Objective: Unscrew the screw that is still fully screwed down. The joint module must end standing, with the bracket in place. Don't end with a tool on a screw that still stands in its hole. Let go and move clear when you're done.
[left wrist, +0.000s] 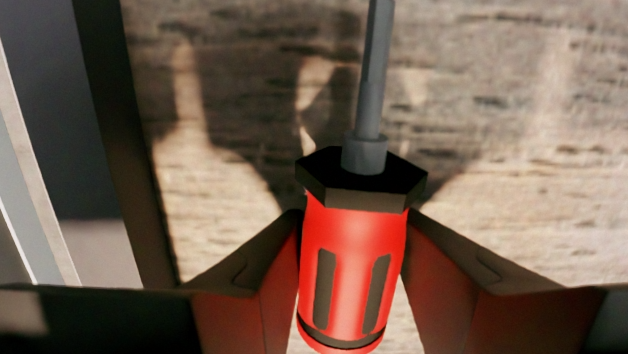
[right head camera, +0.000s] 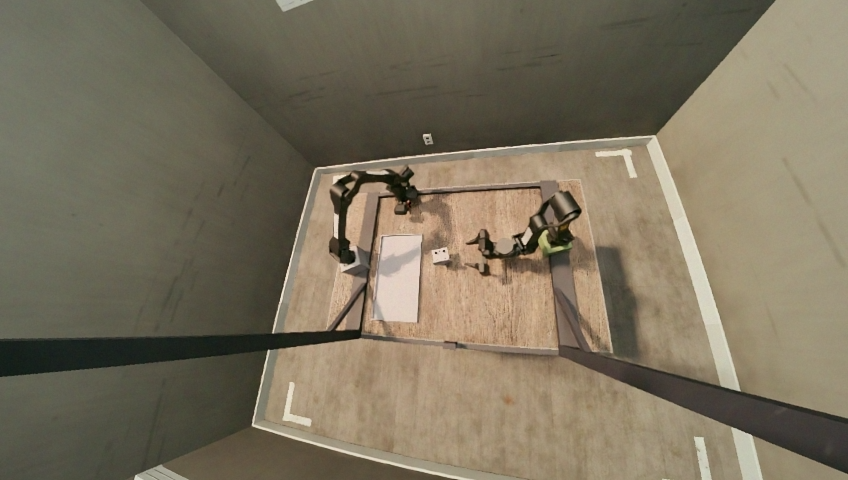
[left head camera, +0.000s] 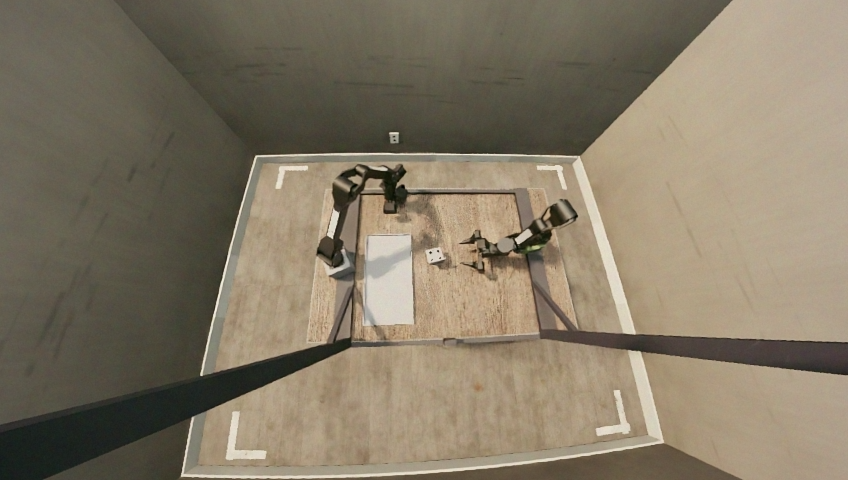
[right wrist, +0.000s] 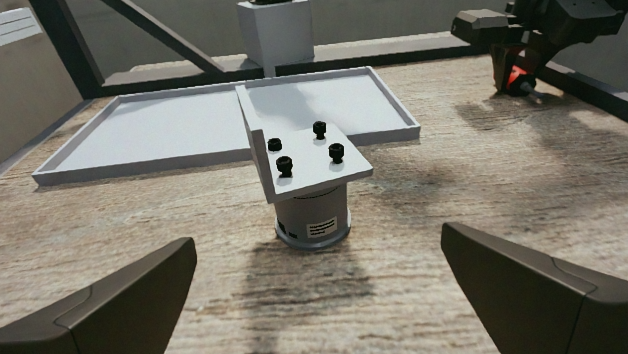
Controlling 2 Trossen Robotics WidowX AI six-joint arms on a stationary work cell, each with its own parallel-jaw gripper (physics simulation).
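Pixels of known places: left gripper, fingertip midpoint: [left wrist: 347, 220] [right head camera: 406, 205] [left head camera: 391, 204] [right wrist: 510, 89]; right gripper, fingertip midpoint: [right head camera: 464, 253] [left head camera: 459, 253] [right wrist: 319, 240]; left arm's base at its link origin: [right head camera: 348, 258] [left head camera: 335, 260] [right wrist: 271, 1]; right arm's base at its link origin: [right head camera: 555, 239] [left head camera: 532, 239].
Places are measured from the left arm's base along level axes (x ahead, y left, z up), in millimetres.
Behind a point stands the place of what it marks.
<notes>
The grey joint module [right wrist: 312, 215] @[x 433, y -158, z -80 mm] stands upright with the white L-shaped bracket [right wrist: 310, 162] @[x 418, y -148, z -47 mm] [left head camera: 435, 256] @[x 407, y -150, z -48 mm] [right head camera: 440, 256] @[x 405, y -148, z -47 mm] on top. In the right wrist view, one black screw [right wrist: 274, 144] @[x 390, y -162, z -42 mm] beside the bracket's upright wall sits low; screws [right wrist: 319, 129] @[x 396, y -129, z -38 mm] [right wrist: 336, 152] @[x 431, y -135, z -38 mm] [right wrist: 284, 165] @[x 425, y -169, z -37 mm] stand raised. My left gripper [left wrist: 347, 220] @[x 332, y 210, z -113 mm] [right head camera: 408, 204] @[x 332, y 210, z -113 mm] is shut on the red screwdriver [left wrist: 352, 280] @[x 333, y 212, z -84 mm] [right wrist: 519, 77] @[x 349, y 192, z -87 mm], with a finger against each side of the handle; its grey shaft points away from the fingers. My right gripper [right wrist: 319, 240] @[x 506, y -188, z -17 mm] [left head camera: 461, 253] @[x 506, y -188, z -17 mm] [right head camera: 468, 253] @[x 506, y -188, z -17 mm] is wide open and empty, facing the module from a little way off.
A shallow white tray [left head camera: 388, 291] @[x 151, y -198, z -109 mm] [right head camera: 397, 291] @[x 152, y -208, z -109 mm] [right wrist: 150, 163] @[x 246, y -258, z -102 mm] lies left of the module in the head views and behind it in the right wrist view. The dark frame [left head camera: 535, 279] @[x 804, y -441, z -93 mm] [right head camera: 564, 285] @[x 829, y -448, z -93 mm] runs around the wooden table top. The left wrist view shows a frame edge left of the screwdriver.
</notes>
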